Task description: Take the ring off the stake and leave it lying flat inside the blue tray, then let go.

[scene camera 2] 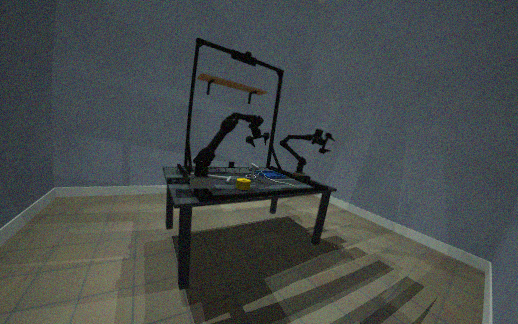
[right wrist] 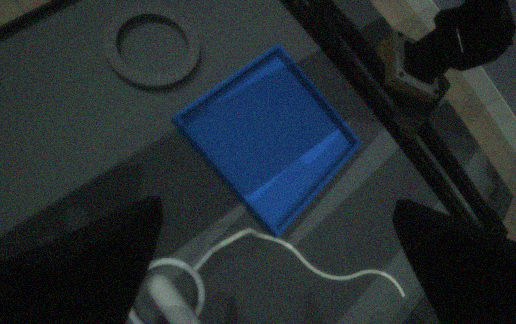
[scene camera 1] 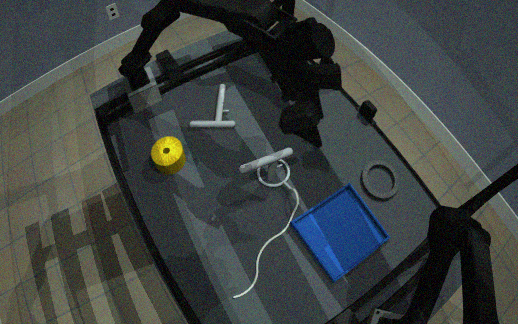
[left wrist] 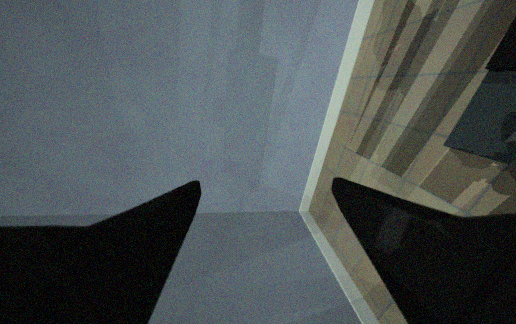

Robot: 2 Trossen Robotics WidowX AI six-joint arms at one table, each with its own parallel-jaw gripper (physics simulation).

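Frame: origin at the left arm's base, x ahead, y left, z up, level; centimetres.
Seen in the pictures: left gripper, fingertip midpoint: (scene camera 2: 333,146) (left wrist: 266,185); right gripper, fingertip midpoint: (scene camera 2: 260,145) (right wrist: 280,210) (scene camera 1: 320,131); left arm's base at its link origin: (scene camera 2: 299,172) (right wrist: 418,63); right arm's base at its link origin: (scene camera 2: 200,174) (scene camera 1: 139,80).
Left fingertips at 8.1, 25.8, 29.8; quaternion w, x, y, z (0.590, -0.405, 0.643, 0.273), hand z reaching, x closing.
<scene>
Pixels of each thing's top centre, then the offset from my left fingertips to it, as dx, dy, dz. "spot": a spot on its surface instead.
- white ring at its top centre: (right wrist: 176,289) (scene camera 1: 277,172) +31.8, -57.1, -31.6
- white stake at its top centre: (scene camera 1: 266,158) +34.4, -55.3, -23.0
- blue tray at its top centre: (right wrist: 279,130) (scene camera 1: 343,230) (scene camera 2: 270,173) +10.8, -48.4, -32.1
- yellow cylinder at its top centre: (scene camera 1: 166,150) (scene camera 2: 243,180) +60.8, -51.1, -29.4
- white T-shaped piece at its top centre: (scene camera 1: 214,102) +57.1, -72.5, -32.4
- thick grey ring at a spot on its surface: (right wrist: 194,50) (scene camera 1: 380,195) spot: +3.0, -61.5, -32.9
A white ring (scene camera 1: 273,185) (right wrist: 202,287) with a long curved white tail is around the white stake (scene camera 1: 266,160) (right wrist: 167,295), which has a pale bar. The tail runs past a corner of the blue tray (scene camera 1: 345,235) (scene camera 2: 272,174) (right wrist: 270,130), which holds no ring. My right gripper (scene camera 1: 306,131) (scene camera 2: 259,142) (right wrist: 280,210) is open and empty, above the table; in its wrist view the ring and stake are partly covered by the picture's left finger. My left gripper (scene camera 2: 330,143) (left wrist: 266,185) is open and empty, high at the table's far right side, facing the wall.
A yellow cylinder (scene camera 1: 168,154) (scene camera 2: 243,184) stands at the left in scene camera 1. A white T-shaped piece (scene camera 1: 212,123) is behind the stake. A thick grey ring (scene camera 1: 384,195) (right wrist: 194,50) lies beside the tray. A black frame (scene camera 2: 191,100) rises behind the table.
</scene>
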